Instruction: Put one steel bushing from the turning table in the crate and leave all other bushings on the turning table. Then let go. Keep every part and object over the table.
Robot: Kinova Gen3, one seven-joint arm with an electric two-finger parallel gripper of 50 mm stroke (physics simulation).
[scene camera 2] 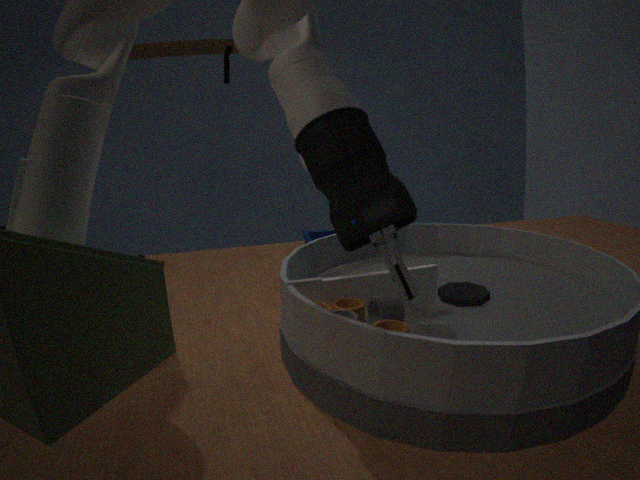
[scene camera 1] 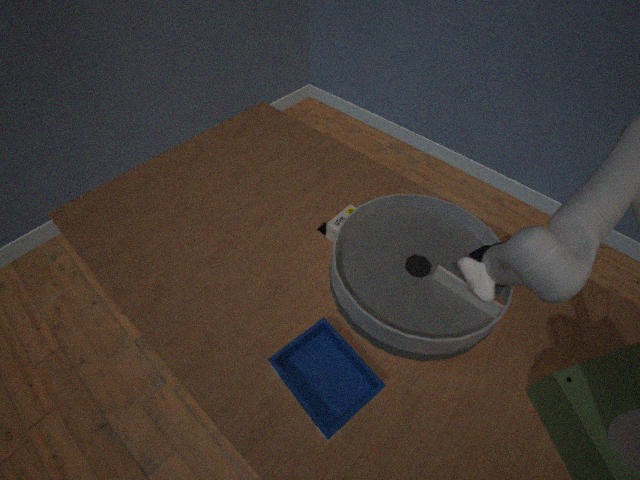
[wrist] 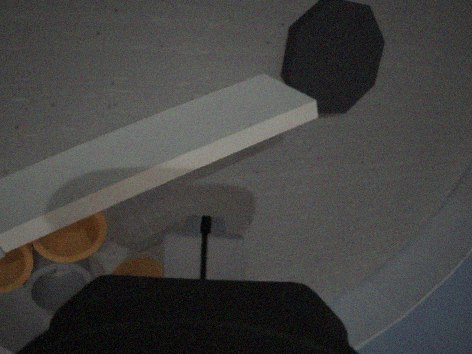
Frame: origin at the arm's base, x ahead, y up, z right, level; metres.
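Seen in the pictures: gripper, fingertip midpoint: (scene camera 2: 411, 298) (wrist: 205, 239); arm's base, origin of the base link: (scene camera 2: 48, 245).
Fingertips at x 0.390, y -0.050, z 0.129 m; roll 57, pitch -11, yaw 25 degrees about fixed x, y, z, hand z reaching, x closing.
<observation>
Pixels of each thing's top centre, then the offset from my fingertips to it. "spot": a spot on its surface instead.
- grey steel bushing, middle of its top: (wrist: 158, 228) (scene camera 2: 386, 296) dx -0.020, dy +0.000, dz -0.015 m
- grey bushing, middle of its top: (wrist: 60, 290) (scene camera 2: 340, 316) dx -0.070, dy -0.007, dz +0.003 m
- further orange bushing, middle of its top: (wrist: 149, 311) (scene camera 2: 390, 327) dx -0.036, dy -0.007, dz +0.038 m
- blue crate, middle of its top: (scene camera 2: 357, 237) (scene camera 1: 325, 372) dx +0.069, dy -0.035, dz -0.397 m
- pale upright divider, surface spot: (wrist: 175, 130) (scene camera 1: 455, 285) spot: dx -0.001, dy -0.008, dz -0.054 m
- dark hub, middle of its top: (wrist: 340, 59) (scene camera 2: 464, 290) (scene camera 1: 418, 264) dx +0.096, dy -0.024, dz -0.057 m
- small white labelled box, surface spot: (scene camera 1: 338, 223) spot: dx +0.324, dy -0.027, dz -0.103 m
The turning table (scene camera 1: 413, 345) (scene camera 2: 465, 372) is a round grey walled tray. Inside, a grey steel bushing (scene camera 2: 379, 311) (wrist: 131, 232) is beside the divider. Another grey bushing (scene camera 2: 345, 313) (wrist: 41, 276) is among orange bushings (scene camera 2: 349, 304) (wrist: 101, 235) near the wall; a further orange bushing (scene camera 2: 391, 325) (wrist: 139, 267) is close by. My gripper (scene camera 2: 411, 296) (wrist: 205, 239) is shut inside the wall. Its pads meet, and no bushing shows between them; the nearest steel bushing is beside the tips. The arm hides the tips in scene camera 1. The blue crate (scene camera 1: 355, 357) (scene camera 2: 316, 237) stands beside the turning table; no bushing shows in it.
A pale upright divider (scene camera 1: 467, 291) (scene camera 2: 356, 291) (wrist: 175, 130) runs from the wall toward the dark hub (scene camera 1: 418, 265) (scene camera 2: 463, 293) (wrist: 335, 57). A small white labelled box (scene camera 1: 338, 223) touches or nearly touches the turning table. A green block (scene camera 1: 550, 395) (scene camera 2: 82, 320) stands near the arm side.
</observation>
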